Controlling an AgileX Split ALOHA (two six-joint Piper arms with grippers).
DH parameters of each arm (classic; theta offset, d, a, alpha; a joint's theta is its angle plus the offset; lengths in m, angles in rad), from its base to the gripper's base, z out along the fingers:
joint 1: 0 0.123 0 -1.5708
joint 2: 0.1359 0 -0.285 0
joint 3: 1.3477 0 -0.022 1.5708
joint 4: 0 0.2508 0 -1.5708
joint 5: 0 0 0.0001 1.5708
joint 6: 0 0.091 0 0
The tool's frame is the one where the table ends.
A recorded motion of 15 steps. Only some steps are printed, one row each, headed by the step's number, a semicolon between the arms.
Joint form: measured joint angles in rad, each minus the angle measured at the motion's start. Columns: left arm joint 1, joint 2, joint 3, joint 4, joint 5, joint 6; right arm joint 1, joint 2, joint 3, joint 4, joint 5, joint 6.
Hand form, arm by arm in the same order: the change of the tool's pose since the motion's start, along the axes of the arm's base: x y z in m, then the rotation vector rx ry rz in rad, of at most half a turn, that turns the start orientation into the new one. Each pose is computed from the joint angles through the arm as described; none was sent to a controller.
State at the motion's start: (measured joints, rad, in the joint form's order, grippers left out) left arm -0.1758 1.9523 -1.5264 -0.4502 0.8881 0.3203; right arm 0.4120 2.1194 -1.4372 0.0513 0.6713 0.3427
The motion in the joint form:
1: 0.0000 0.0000 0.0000 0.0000 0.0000 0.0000; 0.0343 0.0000 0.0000 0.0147 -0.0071 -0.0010
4: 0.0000 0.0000 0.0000 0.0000 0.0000 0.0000; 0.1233 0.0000 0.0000 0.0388 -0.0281 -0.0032
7: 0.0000 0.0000 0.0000 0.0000 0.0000 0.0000; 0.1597 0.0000 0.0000 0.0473 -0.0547 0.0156
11: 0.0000 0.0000 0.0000 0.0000 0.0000 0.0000; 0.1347 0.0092 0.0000 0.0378 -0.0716 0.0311
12: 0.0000 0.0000 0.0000 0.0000 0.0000 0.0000; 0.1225 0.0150 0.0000 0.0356 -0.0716 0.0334
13: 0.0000 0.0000 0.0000 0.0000 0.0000 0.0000; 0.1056 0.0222 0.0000 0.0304 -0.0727 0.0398
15: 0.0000 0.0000 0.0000 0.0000 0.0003 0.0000; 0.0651 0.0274 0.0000 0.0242 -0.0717 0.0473
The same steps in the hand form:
1: 0.0000 0.0000 0.0000 0.0000 0.0000 0.0000; -0.0060 0.0143 0.0002 0.0135 -0.0016 0.0267
4: 0.0000 0.0000 0.0000 0.0000 0.0000 0.0000; -0.0232 0.0497 0.0009 0.0396 -0.0114 0.1029
7: 0.0000 0.0000 0.0000 0.0000 0.0000 0.0000; -0.0298 0.0644 0.0018 0.0624 -0.0277 0.1150
11: 0.0000 0.0000 0.0000 0.0000 0.0000 0.0000; -0.0223 0.0556 -0.0017 0.0624 -0.0363 0.0798
12: 0.0000 0.0000 0.0000 0.0000 0.0000 0.0000; -0.0195 0.0510 -0.0042 0.0584 -0.0319 0.0667
13: 0.0000 0.0000 0.0000 0.0000 0.0000 0.0000; -0.0155 0.0445 -0.0073 0.0533 -0.0279 0.0467
15: 0.0000 0.0000 0.0000 0.0000 0.0003 -0.0001; -0.0069 0.0288 -0.0097 0.0475 -0.0243 0.0028

